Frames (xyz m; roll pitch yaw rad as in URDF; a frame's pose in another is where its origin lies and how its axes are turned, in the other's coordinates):
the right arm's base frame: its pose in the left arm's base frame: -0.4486 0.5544 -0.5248 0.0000 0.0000 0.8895
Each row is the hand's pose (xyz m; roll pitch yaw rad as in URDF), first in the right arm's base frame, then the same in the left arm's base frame.
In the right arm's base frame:
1: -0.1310 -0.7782 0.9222 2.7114 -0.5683 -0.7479
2: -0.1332 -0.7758 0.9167 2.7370 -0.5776 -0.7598
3: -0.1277 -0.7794 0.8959 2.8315 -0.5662 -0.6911
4: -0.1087 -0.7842 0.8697 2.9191 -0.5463 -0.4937
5: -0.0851 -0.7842 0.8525 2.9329 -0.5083 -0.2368
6: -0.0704 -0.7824 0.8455 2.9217 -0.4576 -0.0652
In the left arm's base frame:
1: 0.0734 -0.0375 0.3974 2.7114 -0.5683 0.1416
2: 0.0701 -0.0377 0.3919 2.7370 -0.5776 0.1297
3: 0.0764 -0.0357 0.3711 2.8315 -0.5662 0.1984
4: 0.0921 -0.0239 0.3449 2.9191 -0.5463 0.3958
5: 0.1069 -0.0056 0.3277 2.9329 -0.5083 0.6527
6: 0.1148 0.0070 0.3207 2.9217 -0.4576 0.8243

